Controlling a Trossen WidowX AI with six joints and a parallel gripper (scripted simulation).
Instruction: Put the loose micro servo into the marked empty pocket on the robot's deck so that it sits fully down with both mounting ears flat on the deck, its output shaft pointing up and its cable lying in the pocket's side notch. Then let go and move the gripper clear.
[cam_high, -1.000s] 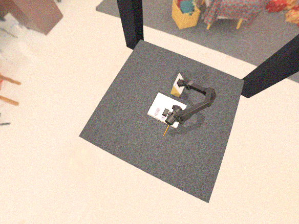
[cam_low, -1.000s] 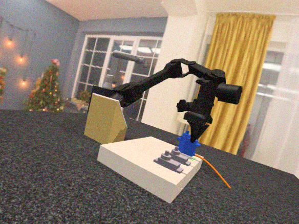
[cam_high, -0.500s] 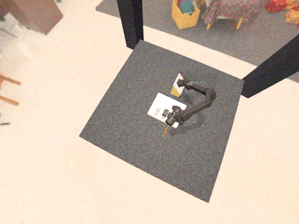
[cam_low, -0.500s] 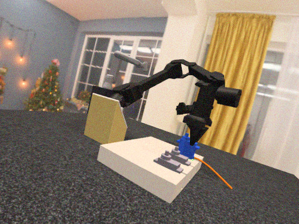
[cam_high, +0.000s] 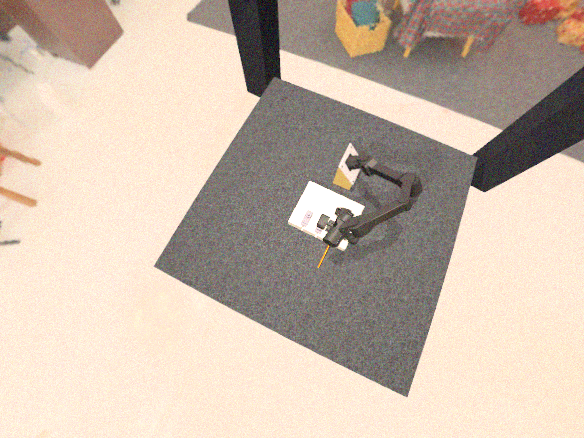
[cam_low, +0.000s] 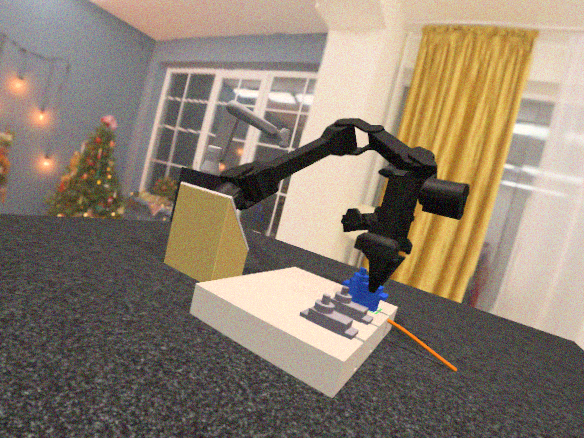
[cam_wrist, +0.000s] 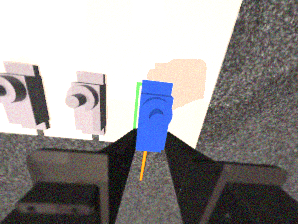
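My gripper tip is now 12 cm past the white deck, 8 cm to the left of it and 6 cm above it.
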